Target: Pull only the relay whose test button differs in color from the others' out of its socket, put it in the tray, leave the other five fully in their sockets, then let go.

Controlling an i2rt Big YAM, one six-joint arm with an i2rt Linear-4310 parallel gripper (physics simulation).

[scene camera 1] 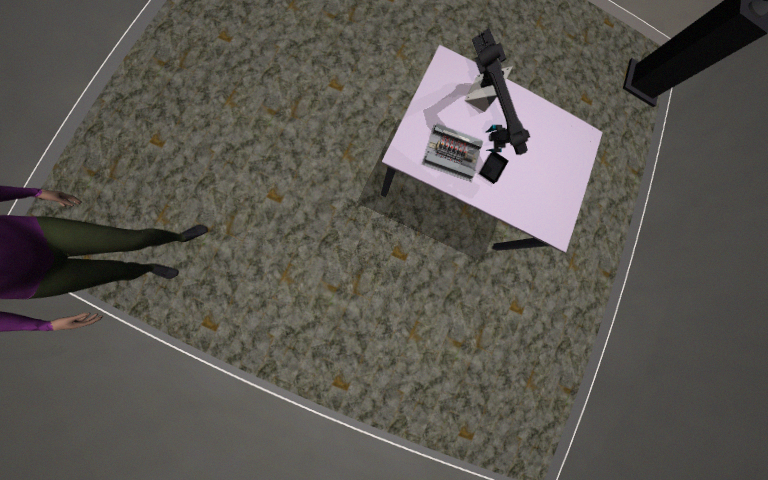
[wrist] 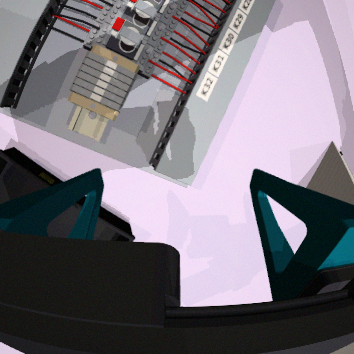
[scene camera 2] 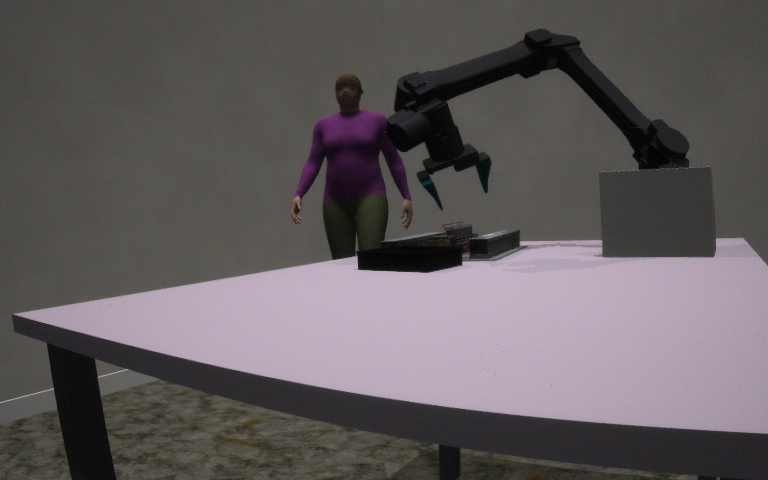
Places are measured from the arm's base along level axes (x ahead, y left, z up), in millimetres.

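Pixels of known places: gripper, fingertip midpoint: (scene camera 1: 486, 141) (wrist: 176, 176) (scene camera 2: 463, 200); arm's base, origin of the base link: (scene camera 2: 669, 202).
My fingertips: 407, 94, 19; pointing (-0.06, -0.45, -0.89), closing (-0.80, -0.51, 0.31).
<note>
Ahead of a thing's pixels: the offset from my fingertips to its top centre, as dx, dy, dz. "spot": to the spot under its first point. Level surfaces: height alone.
The row of relays (scene camera 1: 453, 147) (scene camera 2: 455, 229) stands on a grey panel @[+83, -130, -109] (scene camera 1: 447, 169) (wrist: 125, 140). In the wrist view, the near end of the row shows at the top left, where a red test button @[+85, -76, -50] (wrist: 118, 24) sits beside a clear-topped relay @[+77, -77, -50] (wrist: 129, 41). Part of another red button shows at the top edge; the rest of the row is cut off there, and no differently coloured button shows. The black tray @[+57, +131, -84] (scene camera 1: 487, 177) (scene camera 2: 407, 260) (wrist: 117, 226) is partly behind my left finger; its inside is too dark to read. My gripper (scene camera 1: 490, 139) (scene camera 2: 463, 200) (wrist: 176, 176) is open and empty, above the table beside the panel, near the tray.
Slotted wire ducts @[-14, -141, -76] (wrist: 172, 127) flank the relays, with red and black wires running to them. A label strip @[spot: -7, -114, -76] (wrist: 217, 62) reads K32, K31, K30, K29. A grey block (scene camera 2: 656, 212) carries the arm's base. A person (scene camera 2: 353, 158) stands beyond the table @[dz -119] (scene camera 2: 396, 328).
</note>
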